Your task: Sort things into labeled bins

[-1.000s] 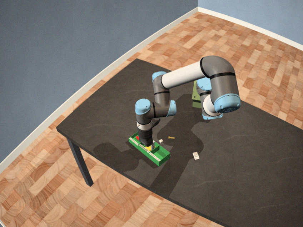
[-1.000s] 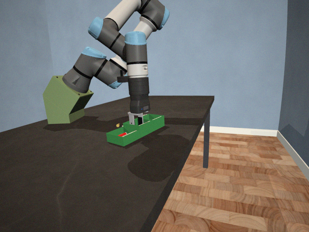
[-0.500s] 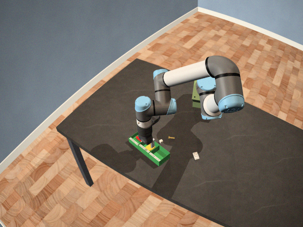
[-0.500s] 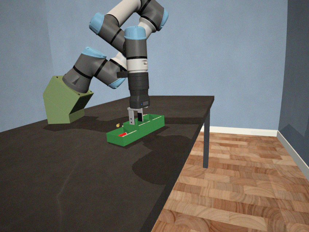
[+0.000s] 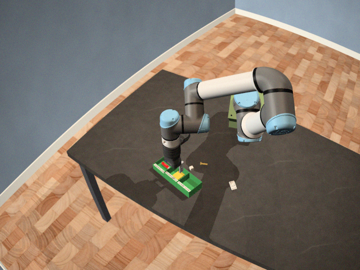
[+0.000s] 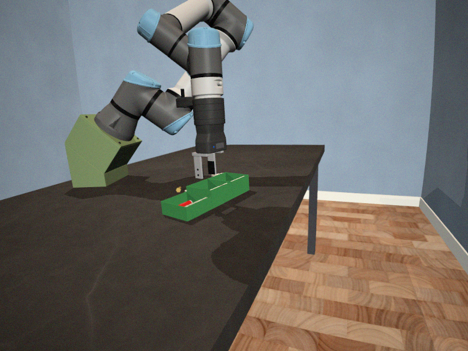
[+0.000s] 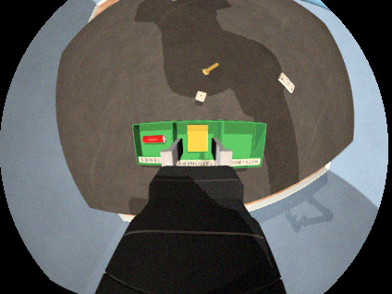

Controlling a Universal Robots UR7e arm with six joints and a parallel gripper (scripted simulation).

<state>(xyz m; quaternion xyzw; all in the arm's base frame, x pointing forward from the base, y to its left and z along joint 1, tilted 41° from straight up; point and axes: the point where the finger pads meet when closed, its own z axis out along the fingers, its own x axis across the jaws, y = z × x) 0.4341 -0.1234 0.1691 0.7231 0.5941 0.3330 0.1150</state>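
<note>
The brass bolt is 140 mm behind my hand, 40 mm to the left of it and 80 mm below it. From my hand the other things lie so: flat yellow block (70 mm below); then white die (80 mm behind, 20 mm to the left, 80 mm below); then red battery (10 mm behind, 90 mm to the right, 70 mm below).
</note>
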